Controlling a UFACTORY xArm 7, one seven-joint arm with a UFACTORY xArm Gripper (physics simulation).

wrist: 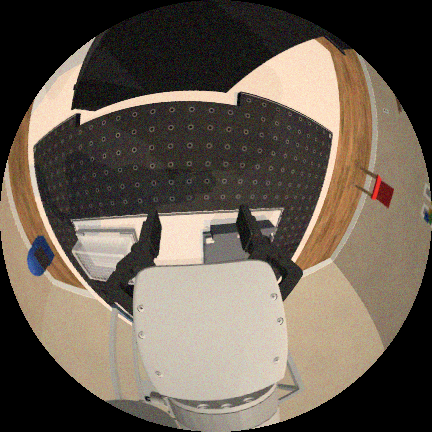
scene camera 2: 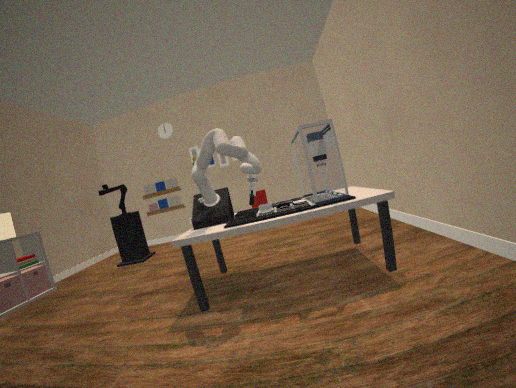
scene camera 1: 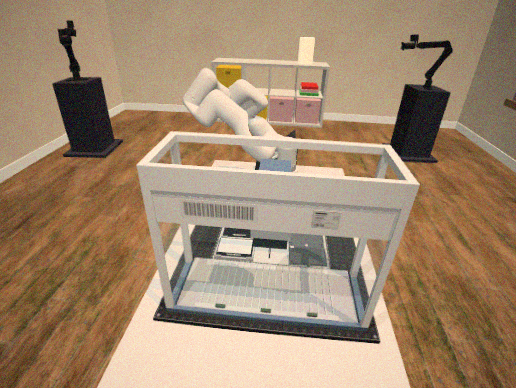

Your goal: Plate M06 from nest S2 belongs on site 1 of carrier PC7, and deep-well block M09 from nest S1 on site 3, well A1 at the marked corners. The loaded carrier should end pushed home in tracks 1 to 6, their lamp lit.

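Note:
My gripper (scene camera 2: 252,198) (wrist: 198,214) is open and empty, pointing down above the work area. The top beam of the white frame hides its fingers in scene camera 1. In the wrist view, clear, pale labware (wrist: 104,254) sits beyond the left finger, and a dark grey unit (wrist: 225,246) lies under and beside the right finger. I cannot read labels or tell which piece is M06 or M09. In scene camera 1, pale labware (scene camera 1: 235,246) and a white two-part piece (scene camera 1: 270,254) stand behind the grooved track deck (scene camera 1: 320,295). I cannot pick out carrier PC7 or a lit lamp.
A tall white frame (scene camera 1: 275,181) (scene camera 2: 310,167) with a barcode panel stands over the track deck. Small green blocks, one of them a green block (scene camera 1: 266,310), line the deck's front edge. A black perforated board (wrist: 190,155) lies on the white table (scene camera 2: 370,194).

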